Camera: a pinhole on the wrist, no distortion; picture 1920 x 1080 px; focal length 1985.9 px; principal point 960.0 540.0 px. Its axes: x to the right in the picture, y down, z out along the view. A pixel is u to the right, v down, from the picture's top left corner.
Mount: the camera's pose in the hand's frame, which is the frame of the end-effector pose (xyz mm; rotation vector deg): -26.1 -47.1 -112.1 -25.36 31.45 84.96
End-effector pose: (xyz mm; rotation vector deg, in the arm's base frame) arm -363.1 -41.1 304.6 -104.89 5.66 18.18
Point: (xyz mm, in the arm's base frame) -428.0 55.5 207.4
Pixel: 652 690
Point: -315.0 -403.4 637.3
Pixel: behind the camera
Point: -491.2 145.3 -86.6
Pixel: 1208 596
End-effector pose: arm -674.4 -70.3 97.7 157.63 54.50 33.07
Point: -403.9 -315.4 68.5
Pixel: 1651 419
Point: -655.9 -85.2 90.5
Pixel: 665 295
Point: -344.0 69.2 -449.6
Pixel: outside the picture
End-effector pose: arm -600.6 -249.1 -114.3 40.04 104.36 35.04
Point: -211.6 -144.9 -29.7
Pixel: 670 939
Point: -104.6 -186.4 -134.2
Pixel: 195 885
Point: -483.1 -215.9 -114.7
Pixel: 448 544
